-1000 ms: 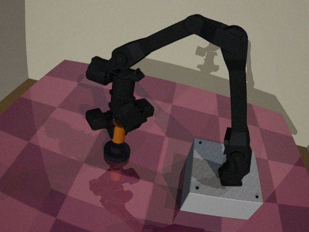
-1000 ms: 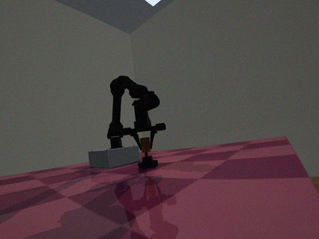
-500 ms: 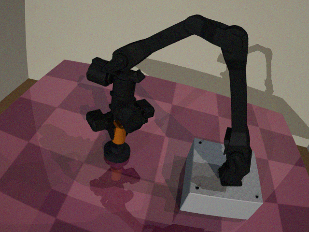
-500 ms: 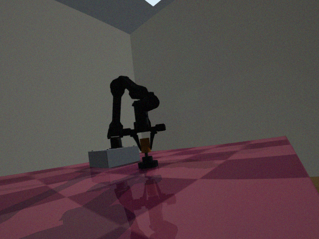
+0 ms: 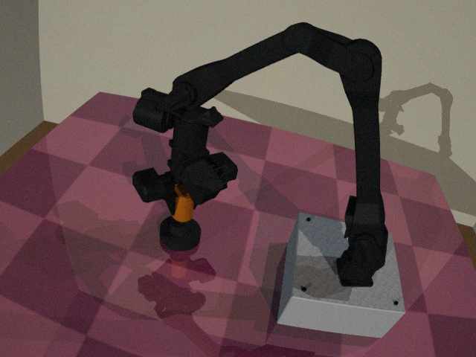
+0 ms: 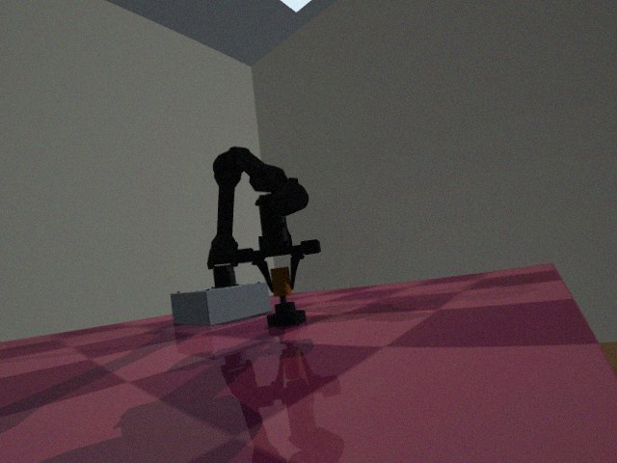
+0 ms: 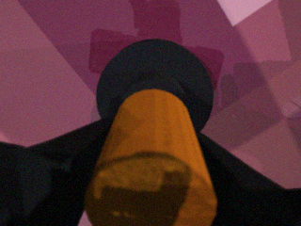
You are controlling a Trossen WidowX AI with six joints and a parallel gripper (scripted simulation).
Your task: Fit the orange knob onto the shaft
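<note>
The orange knob is 20 mm above my gripper tip. Round my gripper tip: round pedestal (40 mm below).
</note>
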